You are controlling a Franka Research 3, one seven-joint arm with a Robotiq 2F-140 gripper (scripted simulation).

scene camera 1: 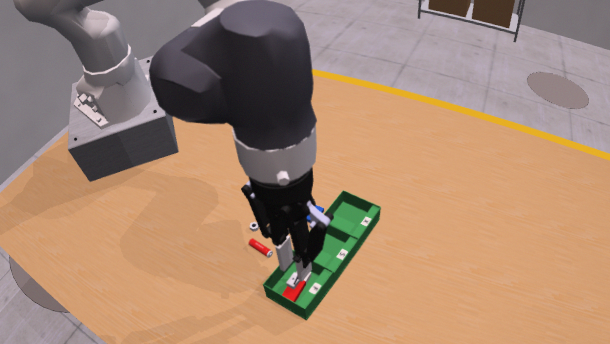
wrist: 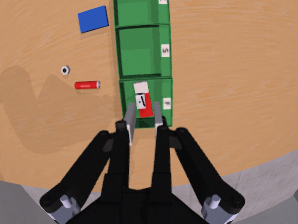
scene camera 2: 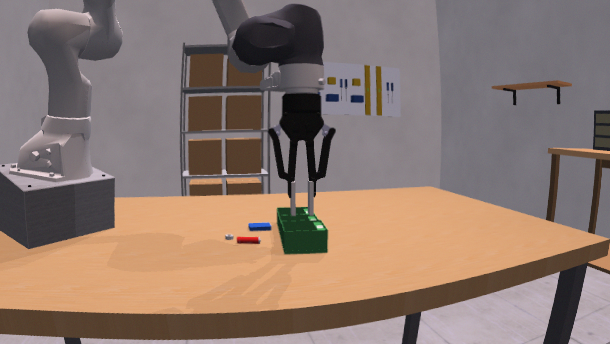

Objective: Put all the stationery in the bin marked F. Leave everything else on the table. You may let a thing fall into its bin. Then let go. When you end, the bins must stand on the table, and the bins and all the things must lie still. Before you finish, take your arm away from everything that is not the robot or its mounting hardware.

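Gripper [scene camera 1: 296, 269], [wrist: 144, 110], [scene camera 2: 301, 214], visible.
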